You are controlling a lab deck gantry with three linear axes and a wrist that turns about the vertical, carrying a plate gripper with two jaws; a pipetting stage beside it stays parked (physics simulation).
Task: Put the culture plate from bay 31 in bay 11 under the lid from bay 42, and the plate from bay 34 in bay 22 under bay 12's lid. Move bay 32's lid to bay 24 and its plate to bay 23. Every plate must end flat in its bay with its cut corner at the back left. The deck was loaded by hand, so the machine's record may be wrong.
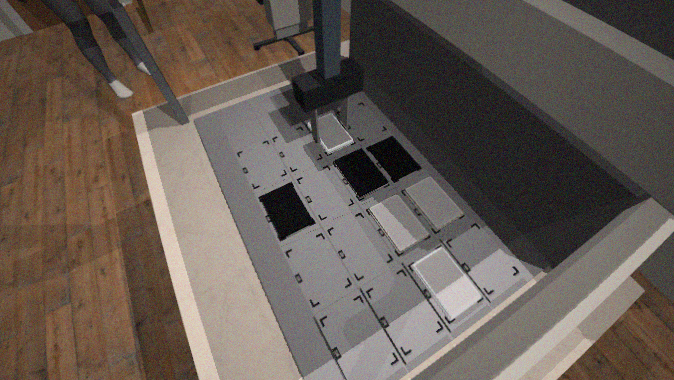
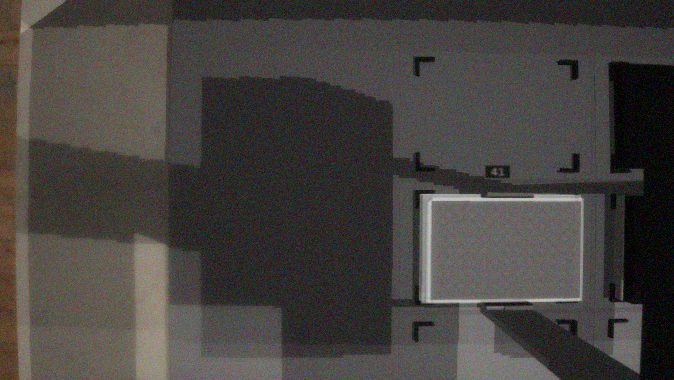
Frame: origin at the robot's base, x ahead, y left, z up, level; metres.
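Seen in the pictures: gripper, fingertip midpoint: (image 1: 330,132) (image 2: 503,248); robot's base, origin of the base link: (image 1: 238,153).
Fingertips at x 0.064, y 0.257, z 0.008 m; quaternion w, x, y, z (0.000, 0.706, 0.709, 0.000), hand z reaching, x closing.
Observation:
Pixels of each thing's top centre, then the offset from my fingertips to it. "spot": a spot on its surface instead.
- pale plate with a bright white rim, middle of its top: (image 2: 507,250) (image 1: 330,130) 0.000 m ahead, 0.000 m left, 0.006 m up
- third black piece, middle of its top: (image 1: 285,208) 0.164 m ahead, 0.214 m right, 0.000 m up
- white-rimmed plate, middle of its top: (image 1: 447,280) 0.492 m ahead, 0.000 m left, 0.020 m up
- bay 41 label, surface spot: (image 2: 497,172) spot: 0.000 m ahead, 0.060 m left, 0.008 m down
A pale plate with a bright white rim (image 1: 334,134) (image 2: 506,250) lies flat in bay 31; its cut corner cannot be made out. My gripper (image 1: 330,134) (image 2: 506,249) is down over bay 31, with its jaws against the plate's two long sides, and appears shut on it. A black piece (image 1: 361,172) is in bay 32 and another black piece (image 1: 394,158) (image 2: 642,120) in bay 42. A third black piece (image 1: 286,211) is in bay 12. A white-rimmed plate (image 1: 446,282) lies in bay 34. Whether the black pieces are lidded cannot be told.
A pale plate (image 1: 399,222) sits in bay 33 and another pale plate (image 1: 434,202) in bay 43. Corner marks outline the bays, and the bay 41 label (image 2: 497,172) shows behind the gripped plate. A raised border (image 1: 172,240) (image 2: 100,90) runs around the deck.

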